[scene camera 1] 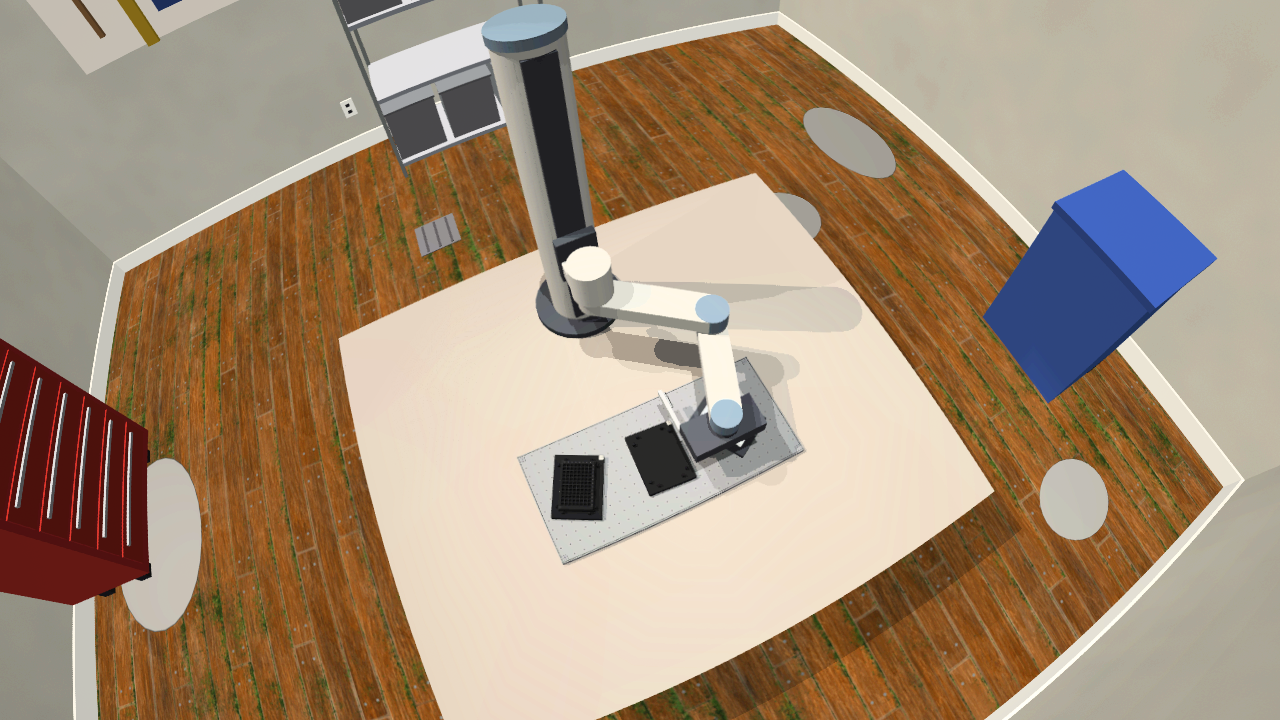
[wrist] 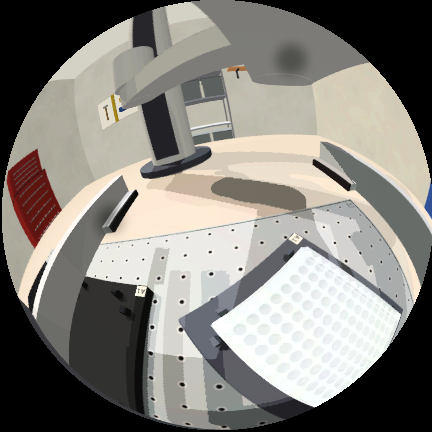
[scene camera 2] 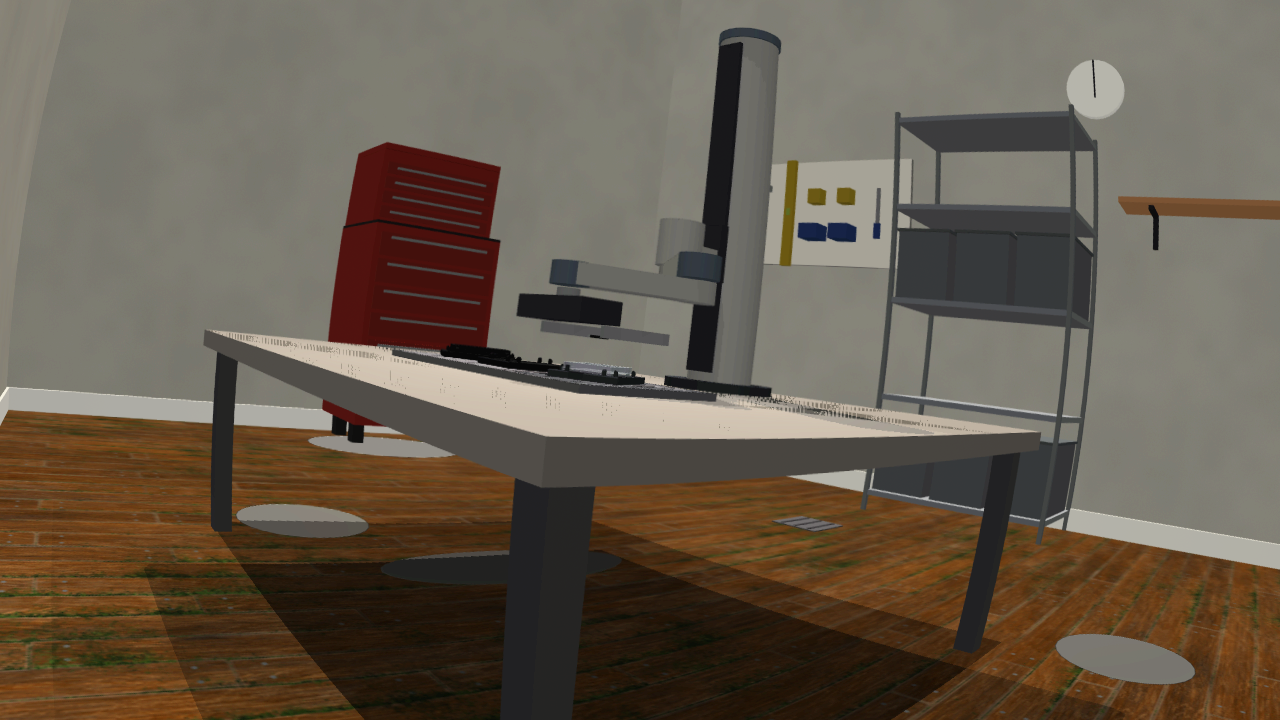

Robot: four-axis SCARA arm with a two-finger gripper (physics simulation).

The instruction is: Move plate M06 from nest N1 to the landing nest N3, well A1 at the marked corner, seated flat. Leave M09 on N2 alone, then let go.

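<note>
A white well plate (scene camera 2: 595, 368) (wrist: 320, 325) sits on the dark right nest (scene camera 2: 595, 379) (wrist: 200, 316), mostly hidden by the arm in scene camera 1. A black well plate (scene camera 1: 577, 485) sits on the left nest (scene camera 1: 559, 513). The middle black nest (scene camera 1: 660, 459) (wrist: 105, 340) bears no plate. A1 tags show at the corners of the right and middle nests in the wrist view. Plate and nest names are not legible. My gripper (scene camera 1: 709, 396) (scene camera 2: 599, 334) (wrist: 224, 159) is open and empty, above the board near the right nest and higher than the white plate.
The nests stand on a light perforated board (scene camera 1: 537, 465) on the beige table (scene camera 1: 465, 385). The arm's column (scene camera 1: 550, 179) (scene camera 2: 747, 214) rises behind the board. A red tool cabinet (scene camera 1: 71, 483) (scene camera 2: 416, 268), a blue block (scene camera 1: 1092, 286) and a shelf unit (scene camera 2: 993, 214) stand beyond the table.
</note>
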